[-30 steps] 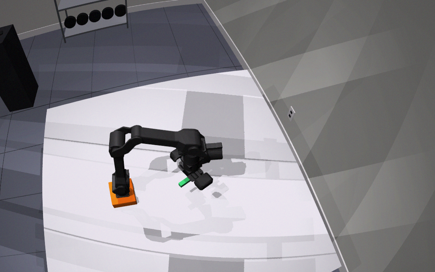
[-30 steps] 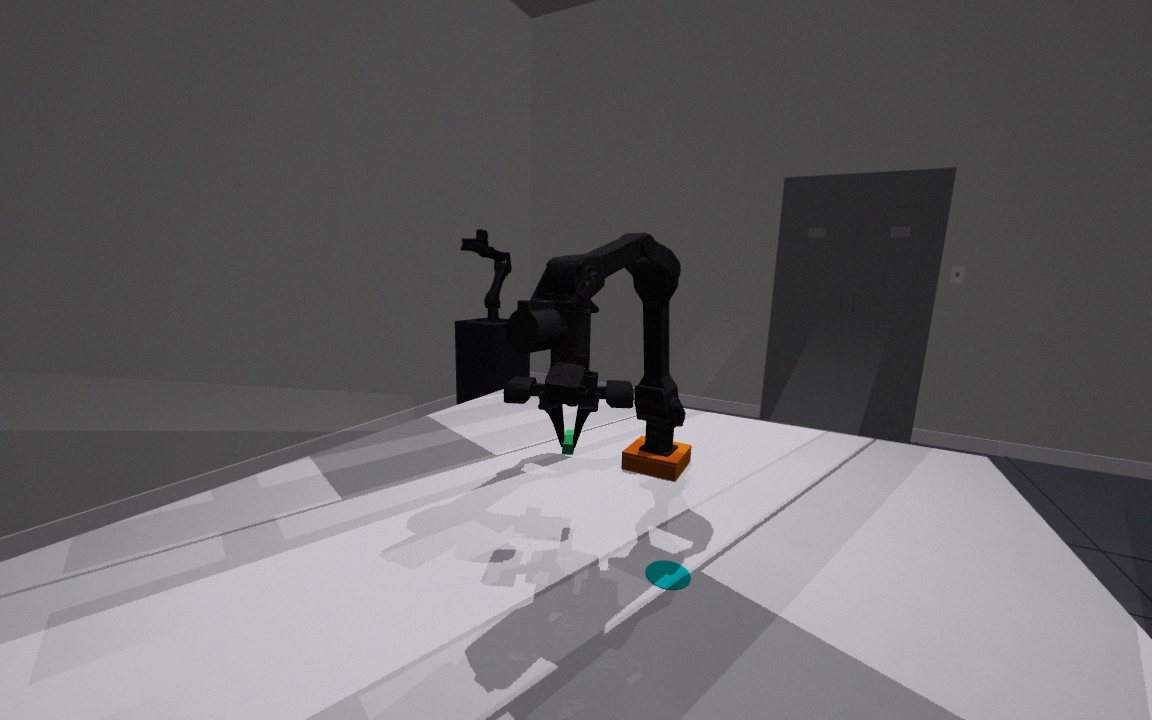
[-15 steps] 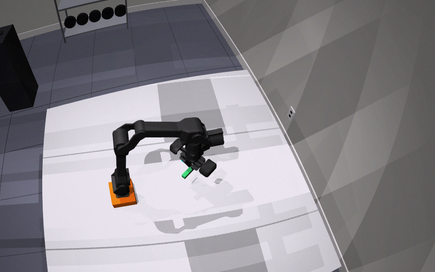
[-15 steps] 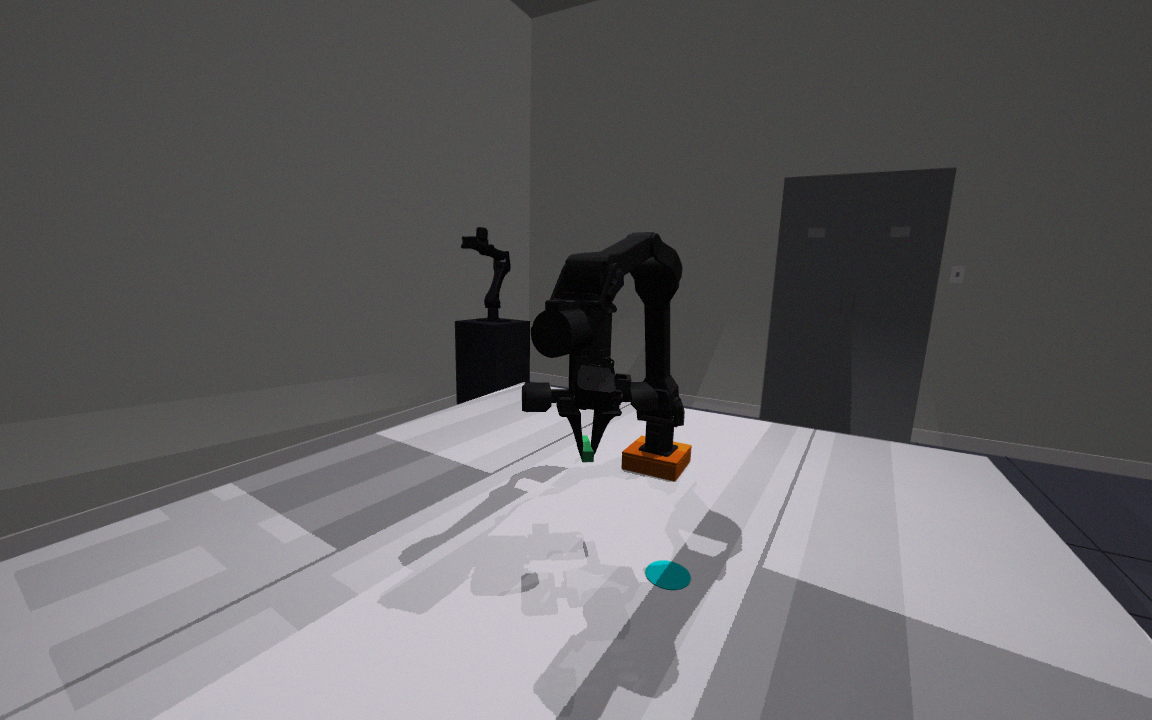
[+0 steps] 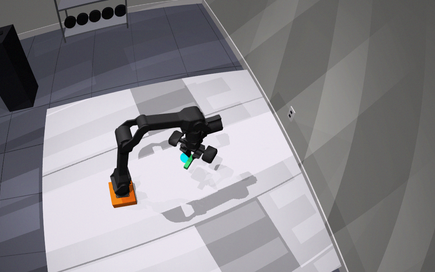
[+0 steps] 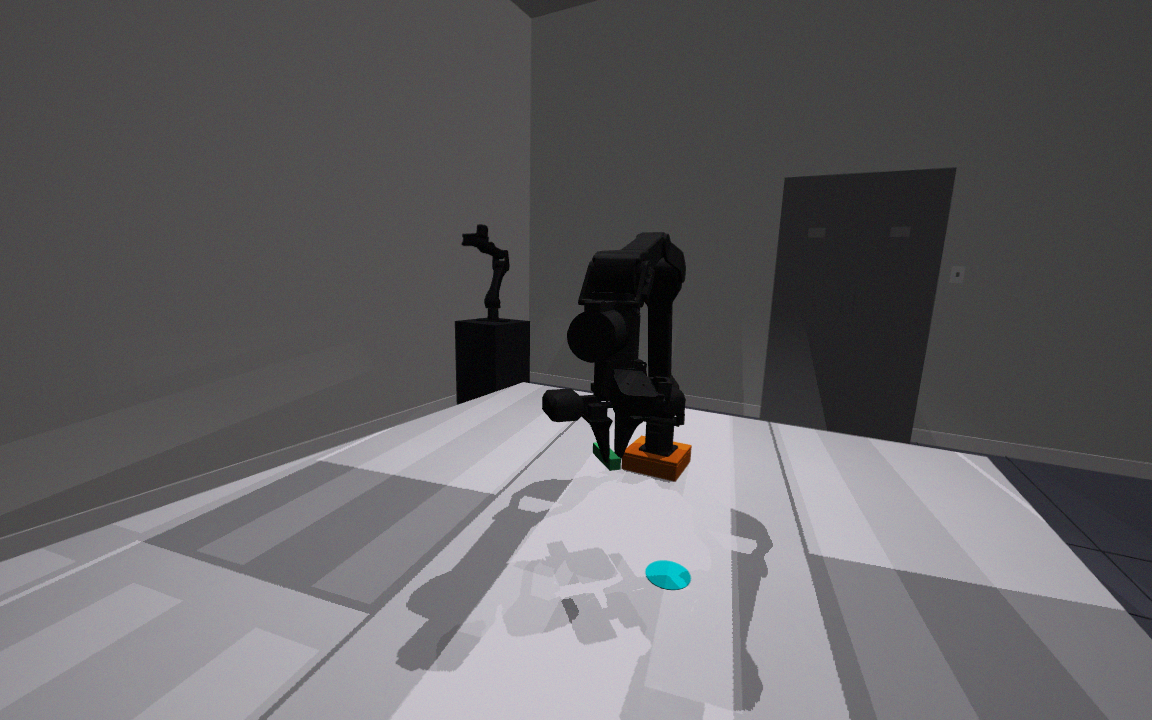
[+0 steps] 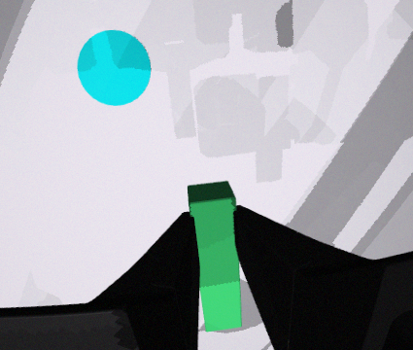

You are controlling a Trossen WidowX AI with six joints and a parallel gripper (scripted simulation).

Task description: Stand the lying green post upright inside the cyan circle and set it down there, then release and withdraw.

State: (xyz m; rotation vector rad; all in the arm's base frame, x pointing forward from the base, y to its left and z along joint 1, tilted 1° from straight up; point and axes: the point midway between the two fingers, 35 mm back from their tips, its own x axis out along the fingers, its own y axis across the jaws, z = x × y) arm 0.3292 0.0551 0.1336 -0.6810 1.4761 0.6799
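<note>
My gripper tip is now 140 mm above the cyan circle and 90 mm to the right of it. Round my gripper tip: green post (20 mm to the right, 10 mm behind).
</note>
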